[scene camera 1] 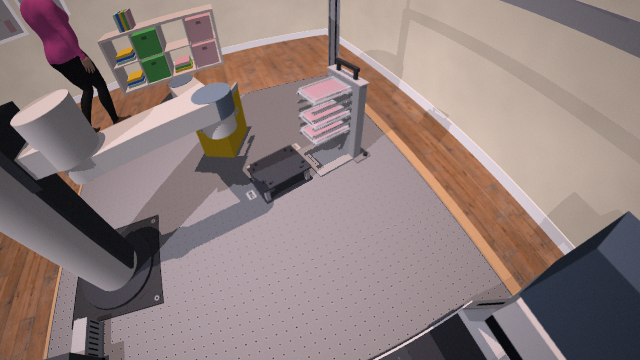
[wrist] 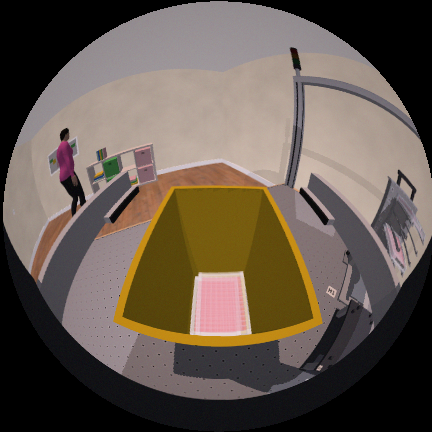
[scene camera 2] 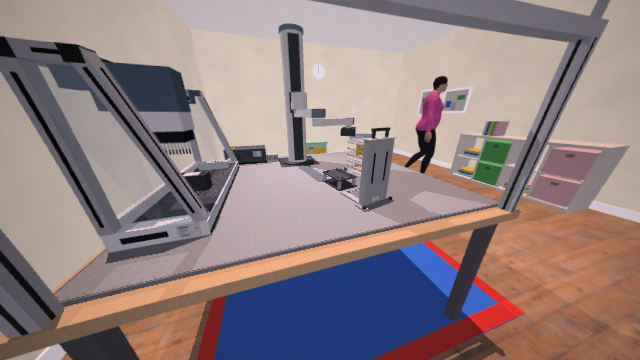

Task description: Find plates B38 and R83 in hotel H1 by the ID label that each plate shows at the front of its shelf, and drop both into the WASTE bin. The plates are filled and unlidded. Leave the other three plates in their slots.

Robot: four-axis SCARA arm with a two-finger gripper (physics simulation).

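Where they show: gripper, fingertip midpoint: (wrist: 218, 175); arm's base, link origin: (scene camera 1: 120, 269) (scene camera 2: 297, 162).
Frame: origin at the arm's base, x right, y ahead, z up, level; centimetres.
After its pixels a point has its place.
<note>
My gripper (wrist: 218, 175) {x -41.4, y 44.7, z 24.7 cm} (scene camera 2: 348, 131) is open and empty above the yellow WASTE bin (scene camera 1: 217, 146) {x -32.0, y 40.2, z 6.4 cm} (wrist: 220, 341) {x -32.4, y 39.9, z 21.3 cm}; the arm covers the gripper in scene camera 1. Inside the bin, a pink-filled, unlidded plate (wrist: 220, 305) {x -38.4, y 43.5, z 5.0 cm} lies at the near end in the wrist view. Offset clear edges show around it, perhaps of a second plate under it; no ID is readable. Hotel H1 (scene camera 1: 358, 120) {x -11.7, y 82.8, z 17.3 cm} (scene camera 2: 375, 170) {x -16.9, y 83.9, z 16.9 cm} holds an upper plate (scene camera 1: 325, 90) {x -15.2, y 73.7, z 27.8 cm}, a middle plate (scene camera 1: 322, 114) {x -16.4, y 73.2, z 19.0 cm} and a lower plate (scene camera 1: 325, 131) {x -13.1, y 72.7, z 15.2 cm}, all pink. Their labels are not readable. The hotel also shows at the right in the wrist view.
A low dark platform (scene camera 1: 280, 166) {x -12.5, y 57.8, z 7.3 cm} (scene camera 2: 340, 174) {x -13.0, y 58.7, z 7.3 cm} (wrist: 335, 335) {x -18.7, y 54.9, z 6.9 cm} stands beside the hotel's base. The arm's column (scene camera 2: 292, 95) {x 4.6, y 19.4, z 49.2 cm} rises from a dark base plate. A large framed machine (scene camera 2: 142, 110) {x 55.1, y 77.8, z 39.3 cm} stands at the table's other side. A person (scene camera 1: 55, 40) (scene camera 2: 432, 115) (wrist: 66, 162) is beyond the table near a shelf unit.
</note>
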